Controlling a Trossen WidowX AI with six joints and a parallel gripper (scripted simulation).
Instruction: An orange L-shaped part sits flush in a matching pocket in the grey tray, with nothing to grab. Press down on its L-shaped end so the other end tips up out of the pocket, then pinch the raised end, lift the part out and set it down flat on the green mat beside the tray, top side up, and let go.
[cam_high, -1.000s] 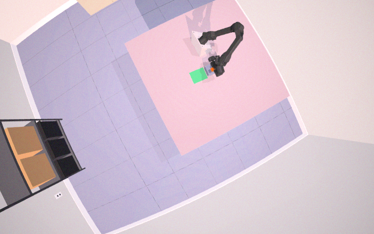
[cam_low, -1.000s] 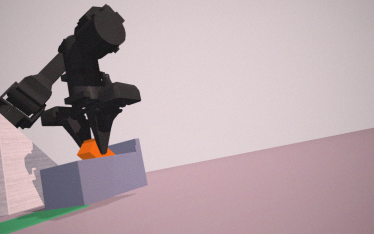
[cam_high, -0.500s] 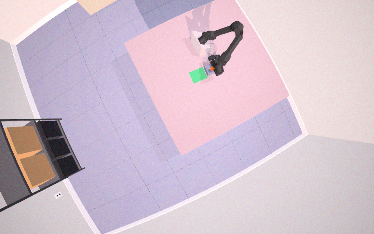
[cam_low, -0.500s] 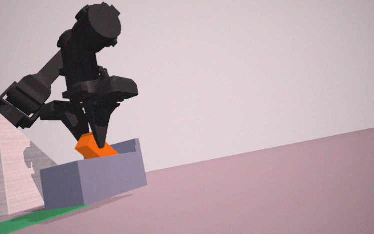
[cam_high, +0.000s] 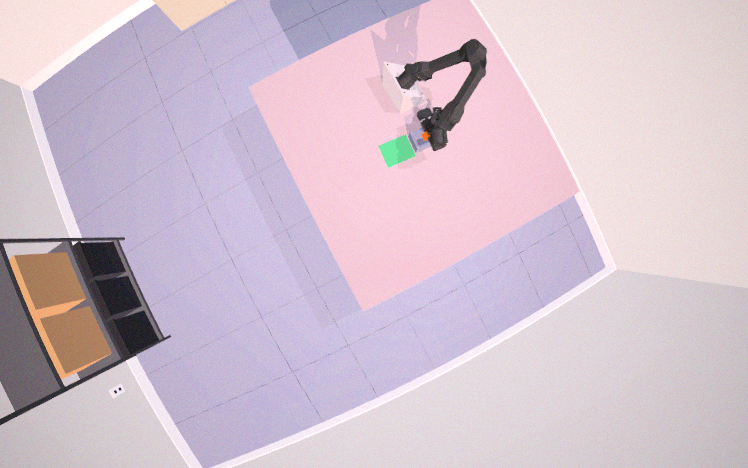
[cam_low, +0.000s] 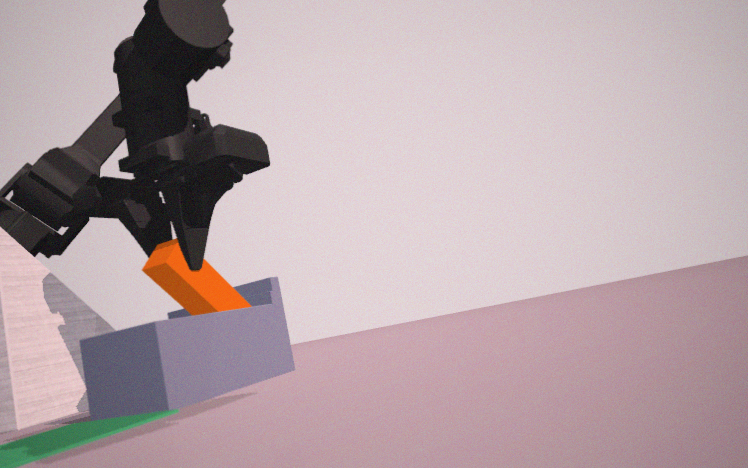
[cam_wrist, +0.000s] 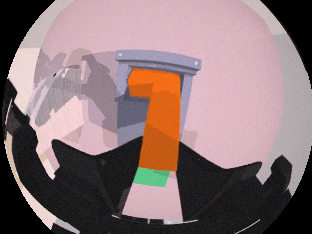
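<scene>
Now: gripper tip 14 cm to the left of the green mat, 12 cm above it and 2 cm past it. From my gripper tip the other things lie so: orange L-shaped part (3 cm to the left, 3 cm below, 1 cm behind).
</scene>
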